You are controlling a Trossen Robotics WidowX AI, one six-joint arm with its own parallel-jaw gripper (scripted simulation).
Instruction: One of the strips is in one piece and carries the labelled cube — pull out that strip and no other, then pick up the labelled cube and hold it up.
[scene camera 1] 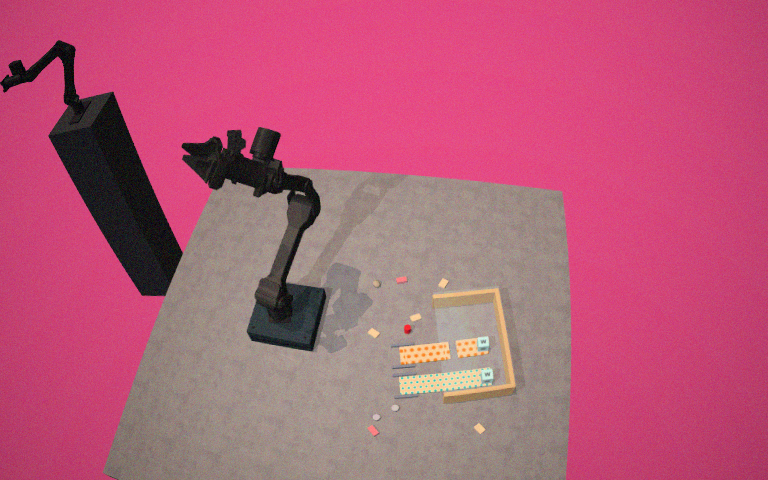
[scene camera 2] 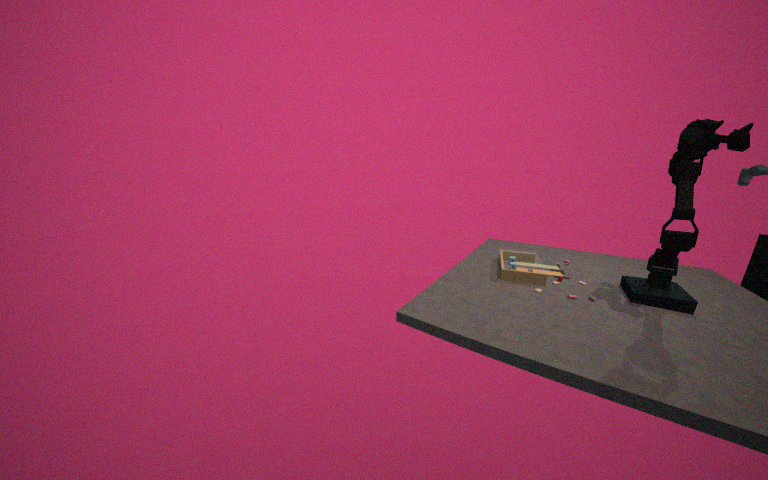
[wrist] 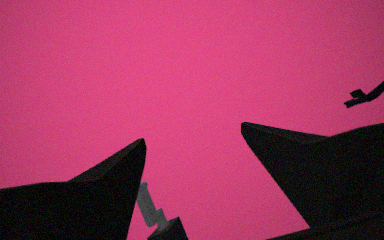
Labels:
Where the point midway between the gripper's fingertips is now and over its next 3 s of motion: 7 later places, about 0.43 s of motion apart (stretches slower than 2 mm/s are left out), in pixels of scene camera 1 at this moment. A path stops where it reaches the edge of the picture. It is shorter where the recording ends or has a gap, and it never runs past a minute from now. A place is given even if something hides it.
My gripper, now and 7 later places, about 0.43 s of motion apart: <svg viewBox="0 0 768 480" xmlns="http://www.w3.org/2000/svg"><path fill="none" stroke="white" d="M182 150L178 198L229 289L332 329L386 315L392 307L399 319L410 353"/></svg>

